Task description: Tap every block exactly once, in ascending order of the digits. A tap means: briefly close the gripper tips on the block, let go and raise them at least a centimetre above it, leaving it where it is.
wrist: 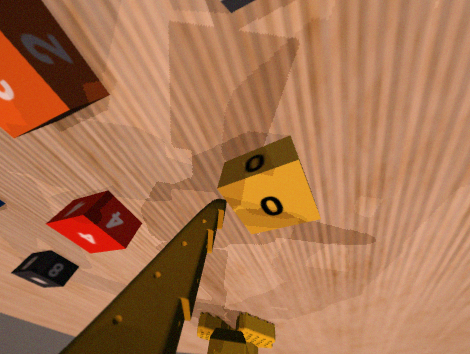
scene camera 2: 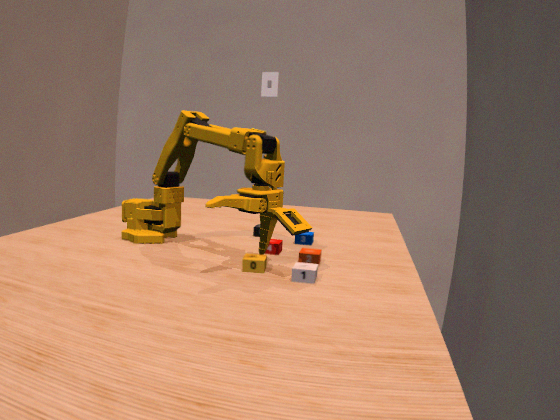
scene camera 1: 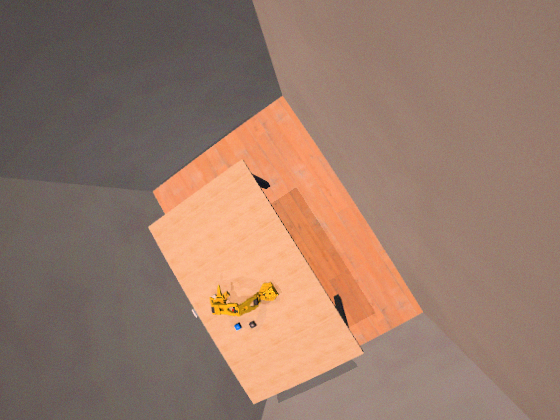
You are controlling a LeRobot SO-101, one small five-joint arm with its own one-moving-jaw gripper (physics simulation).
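The yellow block 0 (scene camera 2: pixel 254 264) (wrist: pixel 272 190) sits on the table by the fixed jaw's tip; whether they touch is unclear. My gripper (scene camera 2: pixel 235 228) is fully open and empty, its fixed jaw pointing down and its moving jaw swung out left in scene view 2. The white block 1 (scene camera 2: pixel 304 274) is right of block 0. The orange block 2 (scene camera 2: pixel 310 255) (wrist: pixel 45 75) is behind block 1. The blue block 3 (scene camera 1: pixel 238 326) (scene camera 2: pixel 304 239) is farther back. The red block 4 (scene camera 2: pixel 274 246) (wrist: pixel 95 227) is behind the jaw. The black block 8 (scene camera 2: pixel 257 230) (wrist: pixel 47 270) is partly hidden.
The wooden table (scene camera 1: pixel 215 240) (scene camera 2: pixel 150 340) carries the arm (scene camera 1: pixel 245 305) (scene camera 2: pixel 215 137). A small dark block (scene camera 1: pixel 252 324) with no readable digit shows beside the blue one in scene view 1. The table's right edge runs beyond the blocks in scene view 2.
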